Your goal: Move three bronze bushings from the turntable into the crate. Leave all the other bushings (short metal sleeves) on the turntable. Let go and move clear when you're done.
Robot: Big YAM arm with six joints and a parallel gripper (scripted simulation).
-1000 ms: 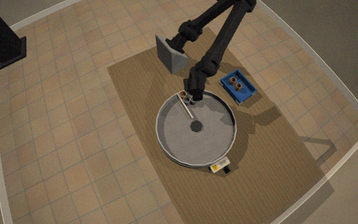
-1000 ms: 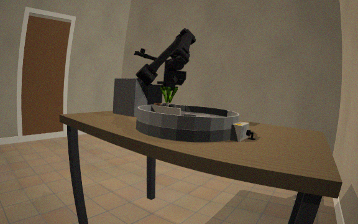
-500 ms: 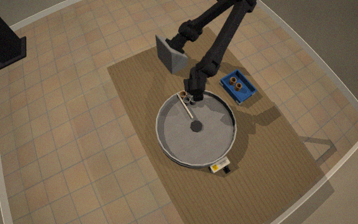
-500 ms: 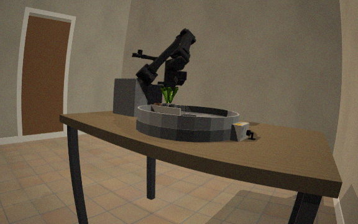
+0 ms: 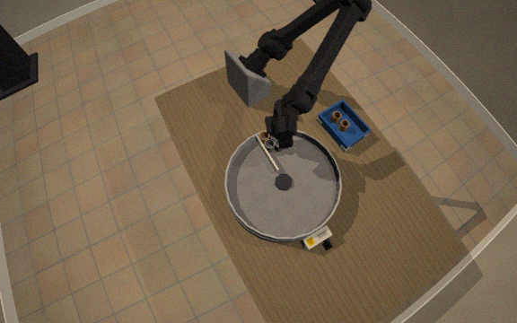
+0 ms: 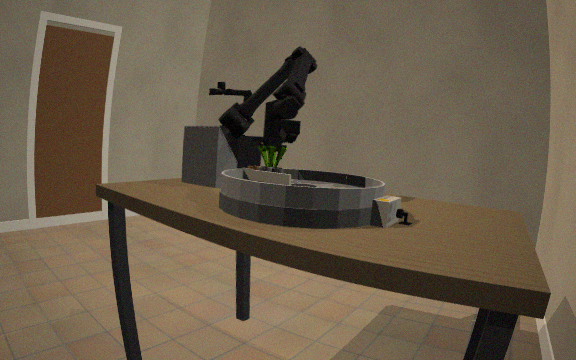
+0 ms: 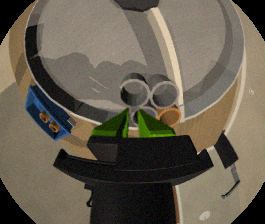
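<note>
Right now the grey turntable is 16 cm ahead of my hand, 6 cm to the right of it and 3 cm below it. Also, from my hand: blue crate: 30 cm to the left, 6 cm below, 5 cm ahead.
</note>
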